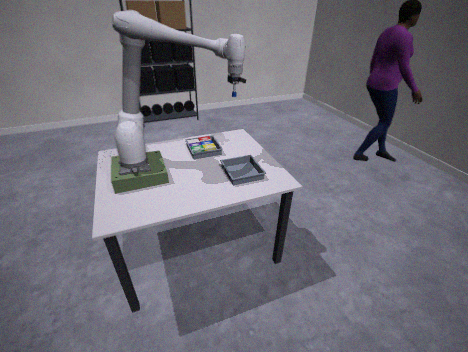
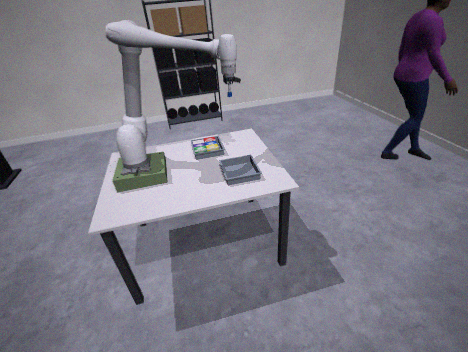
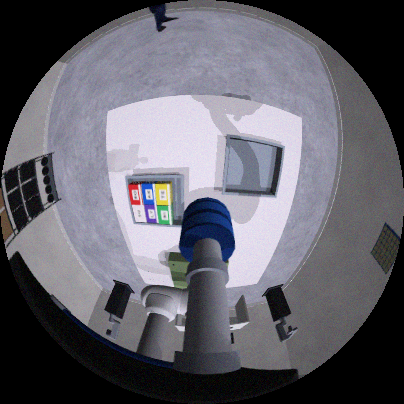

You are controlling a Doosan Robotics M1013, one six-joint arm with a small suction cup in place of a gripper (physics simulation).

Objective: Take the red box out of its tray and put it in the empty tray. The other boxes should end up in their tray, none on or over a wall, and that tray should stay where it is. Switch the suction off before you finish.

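Pixels of known places: hand, its tool point: (image 1: 234,96) (image 2: 229,96) (image 3: 206,219); arm's base, origin of its link: (image 1: 134,166) (image 2: 136,166).
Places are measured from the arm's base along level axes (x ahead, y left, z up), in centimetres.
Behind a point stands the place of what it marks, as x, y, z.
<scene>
The red box (image 1: 205,138) {54.0, 28.1, -2.8} (image 2: 210,139) {54.0, 27.4, -2.9} (image 3: 134,194) {53.4, 28.4, -2.8} lies in a corner of the grey box tray (image 1: 208,155) {50.2, 8.5, -6.8} (image 2: 209,155) {49.5, 8.6, -6.5} (image 3: 178,200) {48.9, 10.6, -7.8}. Beside it in the same tray are a blue box (image 3: 148,194) {53.1, 22.2, -3.7}, a yellow box (image 3: 163,194) {53.2, 15.7, -3.4}, a white box (image 3: 139,214) {43.8, 28.1, -3.4}, a purple box (image 3: 151,214) {43.9, 22.3, -3.7} and a green box (image 3: 164,215) {44.0, 16.2, -3.2}, packed in two rows. The empty grey tray (image 1: 247,179) {63.3, -30.6, -5.7} (image 2: 243,179) {63.9, -30.6, -5.9} (image 3: 250,194) {53.9, -18.5, -3.2} stands apart from it. My suction cup (image 1: 234,94) (image 2: 230,94) (image 3: 206,215) is open, with no box on it, high above the table.
The white table (image 1: 150,210) {3.9, -35.8, -8.1} (image 2: 150,205) {7.2, -34.0, -8.1} (image 3: 150,125) {80.9, 21.7, -8.1} carries both trays and the green base block (image 1: 140,179) {1.9, -13.6, -1.7} (image 2: 141,178) {3.1, -13.6, -1.4} under the arm. A shelf rack (image 1: 196,95) (image 2: 220,95) stands behind the table. A person (image 1: 392,60) (image 2: 420,55) stands on the right, away from the table.
</scene>
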